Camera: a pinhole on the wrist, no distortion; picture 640 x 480 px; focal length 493.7 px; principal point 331.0 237.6 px. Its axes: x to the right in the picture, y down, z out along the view. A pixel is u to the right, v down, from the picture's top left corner.
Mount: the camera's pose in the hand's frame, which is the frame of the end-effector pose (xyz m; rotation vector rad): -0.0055 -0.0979 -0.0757 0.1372 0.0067 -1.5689
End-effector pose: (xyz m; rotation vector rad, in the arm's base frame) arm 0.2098 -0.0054 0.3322 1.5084 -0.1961 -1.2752
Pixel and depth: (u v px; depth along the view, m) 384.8 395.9 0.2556
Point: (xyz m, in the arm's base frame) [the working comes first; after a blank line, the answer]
In the camera's frame: 0.0279 0.0820 0.2556

0.0189 -0.0961 0.2144
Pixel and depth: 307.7 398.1 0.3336
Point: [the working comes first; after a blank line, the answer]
In the camera's frame: -0.0157 0.1085 0.3336

-0.0203 -0.1746 0.2458
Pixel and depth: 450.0 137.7 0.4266
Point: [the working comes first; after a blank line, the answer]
In the camera's frame: 0.1028 -0.0863 0.4266

-0.2138 -0.0257 0.2783
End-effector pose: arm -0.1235 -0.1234 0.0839 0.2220 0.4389 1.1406
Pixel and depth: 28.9 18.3 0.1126
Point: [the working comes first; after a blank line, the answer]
In the camera's frame: -0.0689 -0.0500 0.1126

-0.0963 -0.1967 0.1172
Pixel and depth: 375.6 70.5 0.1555
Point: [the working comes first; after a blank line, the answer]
In the camera's frame: 0.0140 -0.0526 0.1555

-0.0113 -0.2355 0.1160
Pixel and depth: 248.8 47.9 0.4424
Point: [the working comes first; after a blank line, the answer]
In the camera's frame: -0.0737 -0.1700 0.4424

0.0153 -0.3247 0.4244
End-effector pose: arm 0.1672 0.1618 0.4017 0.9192 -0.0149 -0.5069
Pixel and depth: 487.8 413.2 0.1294
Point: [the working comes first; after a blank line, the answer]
In the camera's frame: 0.0411 0.0460 0.1294

0.1194 0.0342 0.3131
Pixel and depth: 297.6 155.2 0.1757
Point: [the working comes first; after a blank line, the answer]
In the camera's frame: -0.0119 -0.0293 0.1757

0.0597 0.0584 0.3936
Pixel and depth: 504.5 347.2 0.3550
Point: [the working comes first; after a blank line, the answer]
In the camera's frame: 0.1248 0.0788 0.3550

0.0399 -0.1892 0.3655
